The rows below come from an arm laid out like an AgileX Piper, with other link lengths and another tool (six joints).
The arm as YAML. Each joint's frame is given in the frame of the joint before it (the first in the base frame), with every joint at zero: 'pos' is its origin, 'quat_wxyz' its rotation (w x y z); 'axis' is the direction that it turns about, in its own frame. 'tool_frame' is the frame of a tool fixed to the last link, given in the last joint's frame.
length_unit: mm
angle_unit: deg
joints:
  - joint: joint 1
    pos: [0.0, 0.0, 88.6]
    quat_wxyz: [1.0, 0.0, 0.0, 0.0]
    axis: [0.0, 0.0, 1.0]
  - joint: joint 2
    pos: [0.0, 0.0, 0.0]
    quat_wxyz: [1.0, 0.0, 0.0, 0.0]
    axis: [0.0, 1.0, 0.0]
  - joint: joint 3
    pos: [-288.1, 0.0, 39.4]
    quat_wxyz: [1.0, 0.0, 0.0, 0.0]
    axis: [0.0, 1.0, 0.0]
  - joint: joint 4
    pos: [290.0, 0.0, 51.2]
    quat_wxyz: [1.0, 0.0, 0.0, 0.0]
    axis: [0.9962, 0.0, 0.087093]
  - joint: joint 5
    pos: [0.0, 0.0, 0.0]
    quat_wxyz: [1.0, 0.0, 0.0, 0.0]
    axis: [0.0, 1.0, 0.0]
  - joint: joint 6
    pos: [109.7, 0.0, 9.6]
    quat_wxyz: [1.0, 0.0, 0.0, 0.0]
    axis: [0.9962, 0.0, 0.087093]
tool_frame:
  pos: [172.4, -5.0, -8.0]
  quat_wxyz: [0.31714, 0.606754, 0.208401, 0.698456]
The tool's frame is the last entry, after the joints.
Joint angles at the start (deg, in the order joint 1, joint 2, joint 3, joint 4, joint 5, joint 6):
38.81 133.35 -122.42 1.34 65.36 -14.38
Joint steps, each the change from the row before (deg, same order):
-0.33 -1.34 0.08 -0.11 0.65 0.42
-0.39 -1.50 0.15 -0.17 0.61 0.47
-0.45 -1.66 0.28 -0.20 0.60 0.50
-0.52 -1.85 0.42 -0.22 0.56 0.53
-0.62 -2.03 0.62 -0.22 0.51 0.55
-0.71 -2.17 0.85 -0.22 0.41 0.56
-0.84 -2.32 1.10 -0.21 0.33 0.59
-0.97 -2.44 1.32 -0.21 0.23 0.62
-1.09 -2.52 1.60 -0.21 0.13 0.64
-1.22 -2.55 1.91 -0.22 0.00 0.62
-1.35 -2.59 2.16 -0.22 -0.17 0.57
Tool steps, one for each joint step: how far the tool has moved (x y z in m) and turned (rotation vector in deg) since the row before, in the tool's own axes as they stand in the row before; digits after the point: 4 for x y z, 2 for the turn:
-0.0016 0.0056 -0.0117 -0.63 0.07 0.68
-0.0021 0.0065 -0.0128 -0.78 0.07 0.76
-0.0029 0.0068 -0.0136 -0.84 0.04 0.83
-0.0035 0.0073 -0.0147 -0.94 0.04 0.93
-0.0046 0.0076 -0.0153 -0.99 0.01 1.04
-0.0057 0.0076 -0.0154 -1.03 -0.03 1.13
-0.0072 0.0076 -0.0155 -1.04 -0.10 1.28
-0.0086 0.0077 -0.0154 -1.07 -0.16 1.42
-0.0102 0.0072 -0.0147 -1.03 -0.28 1.53
-0.0120 0.0066 -0.0133 -0.95 -0.44 1.60
-0.0134 0.0064 -0.0122 -0.96 -0.52 1.65

